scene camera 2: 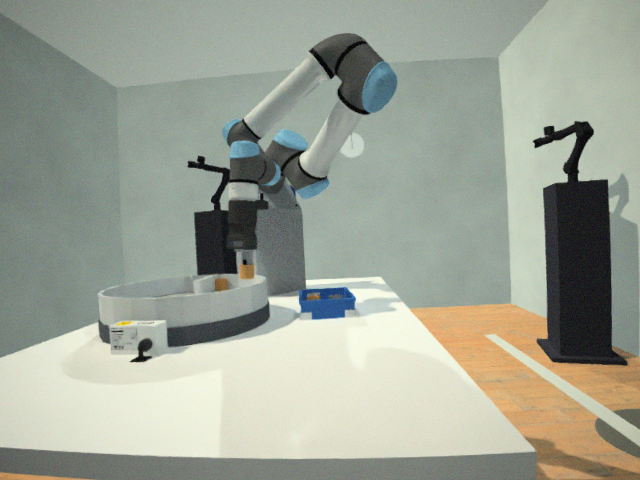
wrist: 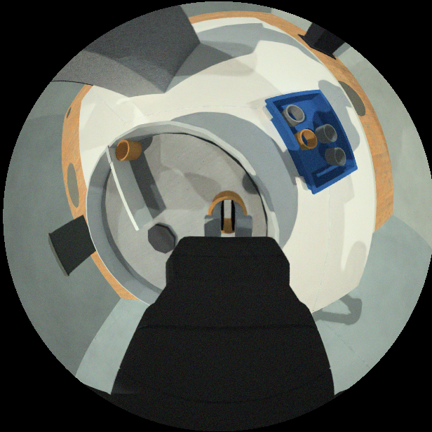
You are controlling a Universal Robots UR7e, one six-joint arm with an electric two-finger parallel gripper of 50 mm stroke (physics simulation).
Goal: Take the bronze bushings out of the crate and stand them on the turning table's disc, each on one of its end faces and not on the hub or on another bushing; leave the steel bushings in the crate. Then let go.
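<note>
My gripper is spread inside the bore of a bronze bushing and holds it upright over the right part of the turning table's disc, near the wall. A gap beneath it cannot be judged. A second bronze bushing stands on the disc beside the divider's outer end. The dark hub is left of my gripper in the wrist view. The blue crate holds a bronze bushing and three steel bushings.
A raised wall rings the disc. A thin pale divider runs from near the wall toward the hub. A white box and a small black stand-like object are at the turning table's near side. The grey robot pedestal stands behind.
</note>
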